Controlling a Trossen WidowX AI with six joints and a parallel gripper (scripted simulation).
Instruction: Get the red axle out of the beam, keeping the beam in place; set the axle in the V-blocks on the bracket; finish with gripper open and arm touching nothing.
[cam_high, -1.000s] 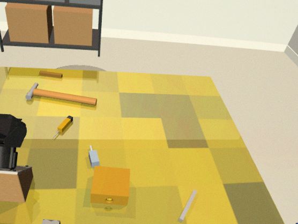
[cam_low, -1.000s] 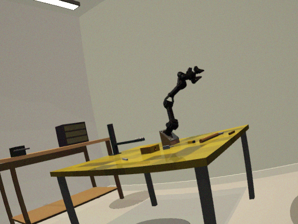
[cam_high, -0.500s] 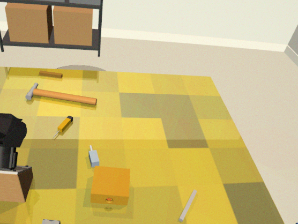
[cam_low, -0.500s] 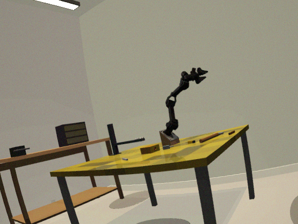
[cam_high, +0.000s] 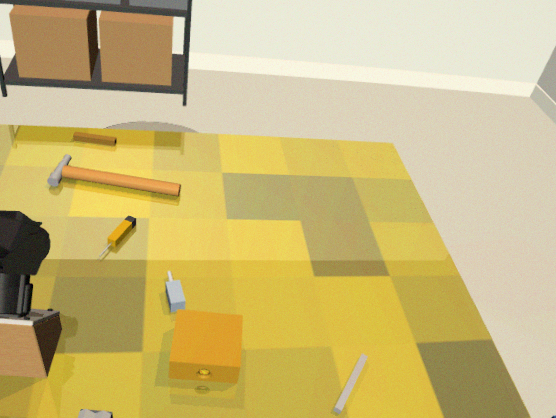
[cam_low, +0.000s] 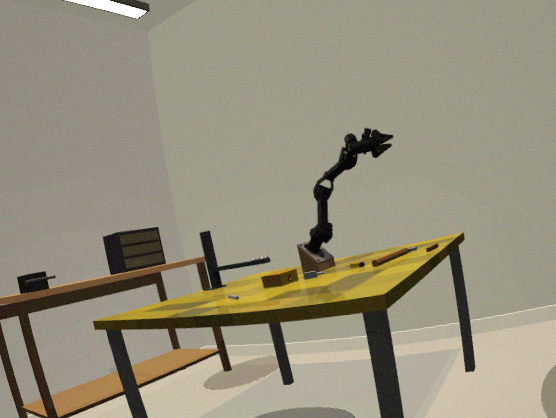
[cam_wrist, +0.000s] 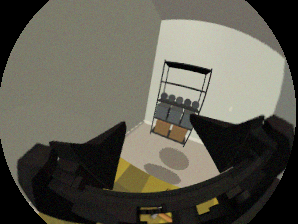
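Right now my gripper tip is 480 mm above the orange beam, 470 mm to the left of it and 450 mm short of it. The rest, counted from my gripper tip: brown stick 500 mm below, 190 mm ahead, 130 mm to the left; then yellow screwdriver 500 mm below, 280 mm ahead, 200 mm to the right.
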